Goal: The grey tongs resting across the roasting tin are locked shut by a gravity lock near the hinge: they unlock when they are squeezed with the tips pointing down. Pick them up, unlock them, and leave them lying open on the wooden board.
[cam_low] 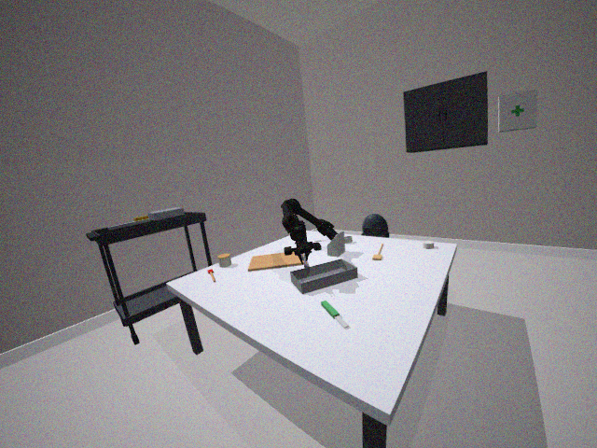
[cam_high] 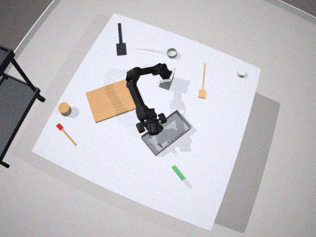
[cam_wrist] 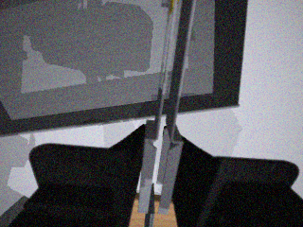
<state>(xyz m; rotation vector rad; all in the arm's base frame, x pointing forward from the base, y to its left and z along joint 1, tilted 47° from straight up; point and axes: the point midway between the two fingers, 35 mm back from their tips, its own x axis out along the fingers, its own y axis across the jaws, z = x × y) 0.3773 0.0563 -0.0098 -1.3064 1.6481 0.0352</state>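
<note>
Now: the yellow mark 6 cm to the left of my gripper tip, 5 cm ahead of it and 4 cm above it. Round my gripper tip: wooden board (32 cm to the right, 10 cm behind, 7 cm below); black spatula (57 cm behind, 51 cm to the right, 7 cm below); roasting tin (10 cm to the left, 5 cm below, 2 cm behind).
</note>
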